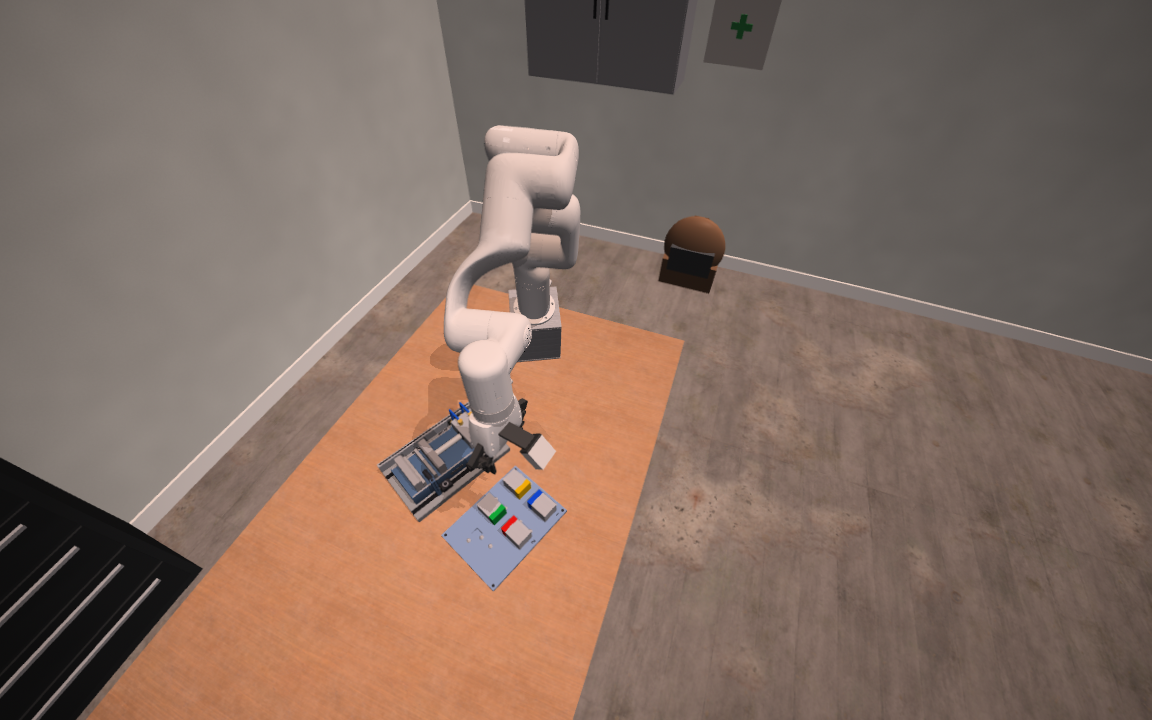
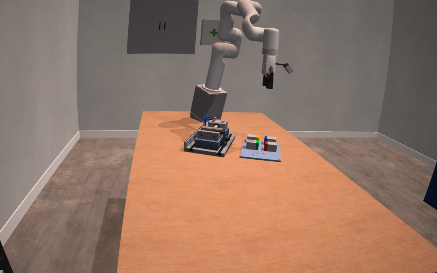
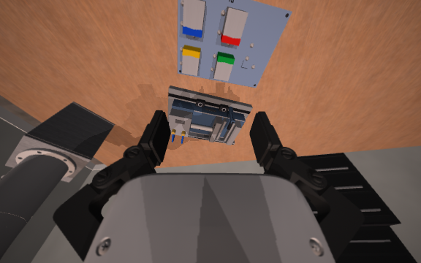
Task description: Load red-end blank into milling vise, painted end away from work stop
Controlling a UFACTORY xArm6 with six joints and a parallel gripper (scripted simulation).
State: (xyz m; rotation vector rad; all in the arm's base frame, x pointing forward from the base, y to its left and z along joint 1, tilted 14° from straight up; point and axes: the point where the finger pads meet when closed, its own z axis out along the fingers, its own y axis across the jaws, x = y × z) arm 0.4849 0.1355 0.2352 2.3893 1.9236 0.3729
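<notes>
My gripper is now 6 cm short of the red-ended blank, 3 cm to the right of it and 29 cm above it. From my hand the other things lie so: blue-ended blank: 3 cm behind, 6 cm to the left, 29 cm below; green-ended blank: 2 cm ahead, 6 cm to the right, 29 cm below; yellow-ended blank: 6 cm behind, 3 cm to the right, 29 cm below.
</notes>
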